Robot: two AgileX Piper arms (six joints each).
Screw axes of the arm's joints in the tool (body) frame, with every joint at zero. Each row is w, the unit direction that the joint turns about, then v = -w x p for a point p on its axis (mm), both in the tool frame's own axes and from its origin. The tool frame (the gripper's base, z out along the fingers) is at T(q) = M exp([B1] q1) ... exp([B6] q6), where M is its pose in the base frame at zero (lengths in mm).
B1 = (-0.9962, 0, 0.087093, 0.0, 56.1, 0.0)
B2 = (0, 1, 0, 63.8, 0.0, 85.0)
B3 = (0, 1, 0, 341.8, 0.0, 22.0)
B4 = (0, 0, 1, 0.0, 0.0, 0.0)
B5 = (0, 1, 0, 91.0, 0.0, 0.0)
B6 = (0, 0, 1, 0.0, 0.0, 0.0)
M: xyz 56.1 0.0 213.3 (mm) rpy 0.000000 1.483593 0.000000 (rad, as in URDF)
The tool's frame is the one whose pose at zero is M.
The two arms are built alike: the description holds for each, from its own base.
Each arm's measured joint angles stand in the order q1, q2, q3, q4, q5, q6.
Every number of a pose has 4 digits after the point.
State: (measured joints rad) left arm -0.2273 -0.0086 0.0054 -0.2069 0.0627 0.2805; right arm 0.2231 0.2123 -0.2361 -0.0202 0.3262 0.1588
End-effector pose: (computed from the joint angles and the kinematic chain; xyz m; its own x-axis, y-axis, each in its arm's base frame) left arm 0.0542 -0.0137 0.2064 0.0458 0.0653 -0.9968 0.2351 0.9691 0.0743; right arm 0.0662 0.0144 0.2505 -0.2361 0.0892 -0.9676 -0.1840 0.9737 0.1346
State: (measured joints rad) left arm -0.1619 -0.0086 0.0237 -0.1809 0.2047 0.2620; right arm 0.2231 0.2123 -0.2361 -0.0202 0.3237 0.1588
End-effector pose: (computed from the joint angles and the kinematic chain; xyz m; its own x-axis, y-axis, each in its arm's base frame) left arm 0.0547 -0.0123 0.1875 -0.1102 0.1038 -0.9885 0.2070 0.9751 0.0793; right arm 0.0662 0.0144 0.2507 -0.2337 0.0897 -0.9682 -0.1844 0.9736 0.1347
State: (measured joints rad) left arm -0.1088 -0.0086 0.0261 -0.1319 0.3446 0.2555; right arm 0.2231 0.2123 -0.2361 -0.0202 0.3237 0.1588
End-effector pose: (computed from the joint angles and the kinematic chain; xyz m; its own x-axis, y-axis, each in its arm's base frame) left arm 0.0527 -0.0098 0.1742 -0.2451 0.1583 -0.9565 0.1847 0.9761 0.1142; right arm 0.0662 0.0144 0.2507 -0.2337 0.0897 -0.9682 -0.1844 0.9736 0.1347
